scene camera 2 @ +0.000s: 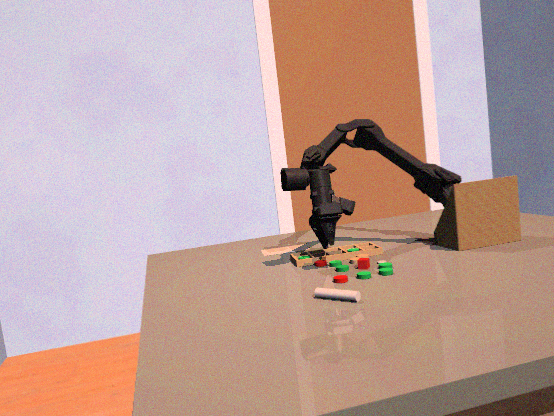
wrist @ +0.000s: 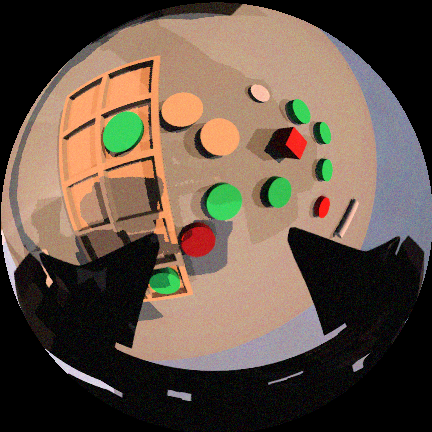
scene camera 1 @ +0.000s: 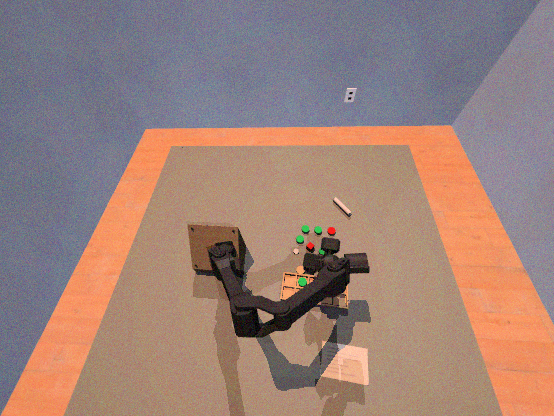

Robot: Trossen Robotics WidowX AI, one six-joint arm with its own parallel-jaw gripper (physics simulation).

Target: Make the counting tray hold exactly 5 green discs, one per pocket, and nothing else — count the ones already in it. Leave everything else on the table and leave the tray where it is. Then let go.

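The wooden counting tray [scene camera 1: 283,287] [scene camera 2: 332,256] [wrist: 156,125] has two rows of pockets. One green disc [scene camera 1: 302,282] [scene camera 2: 353,249] [wrist: 123,132] lies in the second pocket from one end, in the row beside the loose discs. Another green disc [scene camera 2: 304,257] [wrist: 165,281] lies in that row's opposite end pocket. My gripper [scene camera 2: 327,246] [wrist: 224,237] is open and empty, above the tray area; its left finger hides some pockets in the wrist view. Loose green discs lie beyond the tray, the nearest two being one green disc [wrist: 224,201] and another green disc [wrist: 276,192].
A red disc [scene camera 2: 320,263] [wrist: 198,240] lies against or close to the tray's long side. Two orange discs [wrist: 182,109] [wrist: 219,137] lie beside it. Farther out are a red cube [scene camera 1: 310,246] [wrist: 295,143], a pale disc [wrist: 259,93], another red disc [scene camera 1: 331,230] and a white stick [scene camera 1: 342,207].
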